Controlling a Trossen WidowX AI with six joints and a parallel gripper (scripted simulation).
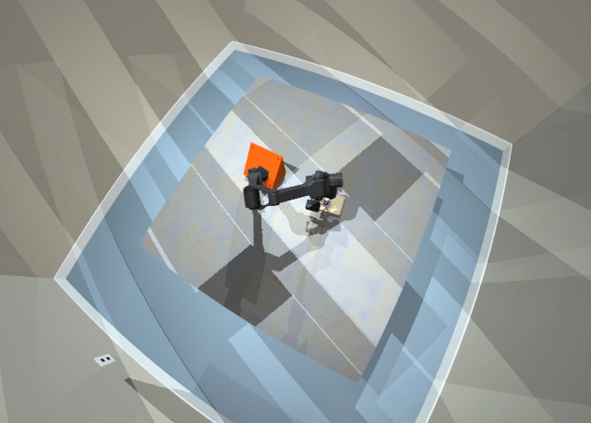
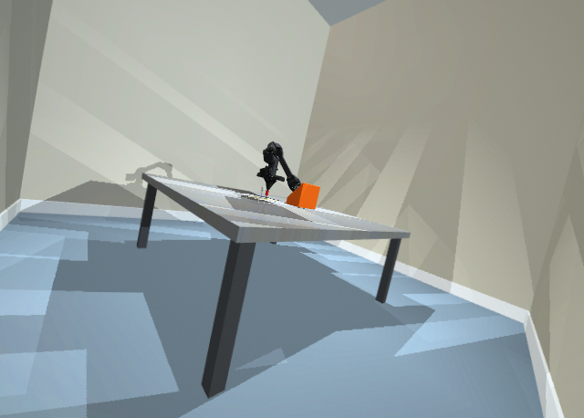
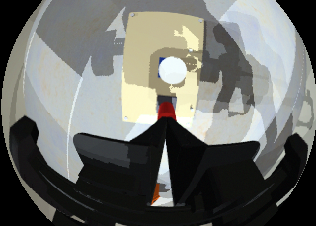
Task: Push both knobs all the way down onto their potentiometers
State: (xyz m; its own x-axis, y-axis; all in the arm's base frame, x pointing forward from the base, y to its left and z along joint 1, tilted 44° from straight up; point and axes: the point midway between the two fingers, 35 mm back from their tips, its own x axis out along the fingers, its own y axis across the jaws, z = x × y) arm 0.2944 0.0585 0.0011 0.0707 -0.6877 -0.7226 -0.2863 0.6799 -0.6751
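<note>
Now: the red knob 2 cm below my gripper tip.
</note>
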